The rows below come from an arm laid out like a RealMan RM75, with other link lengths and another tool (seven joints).
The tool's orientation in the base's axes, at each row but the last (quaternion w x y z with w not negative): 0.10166, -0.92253, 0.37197, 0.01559; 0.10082, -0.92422, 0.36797, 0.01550; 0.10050, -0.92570, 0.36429, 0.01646; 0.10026, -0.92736, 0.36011, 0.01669; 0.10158, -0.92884, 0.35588, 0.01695; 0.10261, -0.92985, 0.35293, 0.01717; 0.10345, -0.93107, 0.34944, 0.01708; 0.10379, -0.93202, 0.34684, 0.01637
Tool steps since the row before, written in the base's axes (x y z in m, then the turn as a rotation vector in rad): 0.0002, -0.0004, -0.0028, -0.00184, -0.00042, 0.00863; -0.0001, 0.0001, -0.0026, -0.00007, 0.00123, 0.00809; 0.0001, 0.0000, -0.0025, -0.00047, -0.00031, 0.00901; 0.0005, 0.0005, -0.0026, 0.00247, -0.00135, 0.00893; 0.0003, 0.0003, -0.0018, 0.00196, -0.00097, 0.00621; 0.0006, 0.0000, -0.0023, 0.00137, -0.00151, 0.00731; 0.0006, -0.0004, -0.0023, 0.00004, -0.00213, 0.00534; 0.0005, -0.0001, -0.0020, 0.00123, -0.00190, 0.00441
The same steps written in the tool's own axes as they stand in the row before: 0.0007, 0.0006, 0.0027, -0.00194, 0.00005, -0.00862; 0.0001, 0.0005, 0.0026, -0.00172, -0.00224, -0.00768; 0.0003, 0.0004, 0.0025, -0.00107, -0.00103, -0.00890; 0.0003, -0.0002, 0.0027, 0.00180, -0.00224, -0.00891; 0.0002, -0.0001, 0.0018, 0.00146, -0.00170, -0.00619; 0.0007, 0.0000, 0.0023, 0.00125, -0.00111, -0.00740; 0.0010, 0.0003, 0.0022, 0.00085, 0.00057, -0.00566; 0.0006, 0.0001, 0.0020, 0.00170, -0.00020, -0.00465
